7 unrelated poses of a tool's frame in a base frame.
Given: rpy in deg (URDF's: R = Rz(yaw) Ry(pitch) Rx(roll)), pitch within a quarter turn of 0, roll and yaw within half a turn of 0; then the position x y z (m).
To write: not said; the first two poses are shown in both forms.
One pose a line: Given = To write
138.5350 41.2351 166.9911 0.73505 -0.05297 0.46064 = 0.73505 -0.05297 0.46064 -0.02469 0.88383 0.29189 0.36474
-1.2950 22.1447 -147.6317 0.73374 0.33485 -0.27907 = 0.73374 0.33485 -0.27907 0.18133 0.06418 -0.94183 0.27560
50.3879 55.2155 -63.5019 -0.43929 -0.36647 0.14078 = -0.43929 -0.36647 0.14078 0.54143 0.15807 -0.58970 0.57803
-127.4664 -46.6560 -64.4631 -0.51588 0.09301 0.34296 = -0.51588 0.09301 0.34296 -0.79001 0.29093 -0.51712 0.15436
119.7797 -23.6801 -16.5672 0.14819 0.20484 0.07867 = 0.14819 0.20484 0.07867 0.82299 -0.22384 0.10490 0.51144
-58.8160 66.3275 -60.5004 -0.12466 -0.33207 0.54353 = -0.12466 -0.33207 0.54353 -0.11500 0.61873 -0.13534 0.76526
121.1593 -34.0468 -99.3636 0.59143 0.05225 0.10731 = 0.59143 0.05225 0.10731 0.42925 -0.72809 -0.19312 0.49834
